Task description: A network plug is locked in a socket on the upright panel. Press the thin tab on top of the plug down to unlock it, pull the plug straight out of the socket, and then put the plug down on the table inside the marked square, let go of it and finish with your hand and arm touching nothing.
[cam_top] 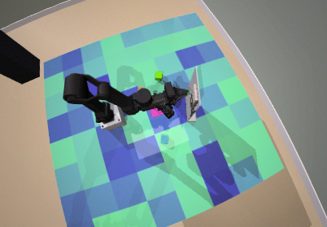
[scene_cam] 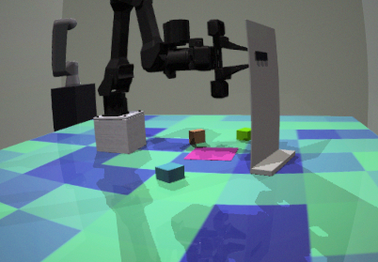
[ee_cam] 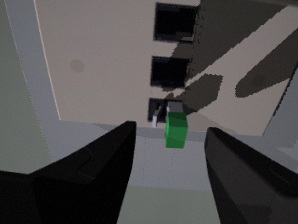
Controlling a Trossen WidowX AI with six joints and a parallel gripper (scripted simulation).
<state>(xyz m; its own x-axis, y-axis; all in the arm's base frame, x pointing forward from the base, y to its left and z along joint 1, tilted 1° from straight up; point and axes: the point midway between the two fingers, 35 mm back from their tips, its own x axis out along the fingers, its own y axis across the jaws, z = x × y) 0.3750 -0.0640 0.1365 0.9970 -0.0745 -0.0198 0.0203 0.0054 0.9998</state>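
Now: the network plug 10 mm ahead of my gripper tip. From my gripper tip the other things lie so: grey upright panel (100 mm below, 30 mm ahead, 20 mm to the right); then magenta marked square (240 mm below, 120 mm behind, 60 mm to the left).
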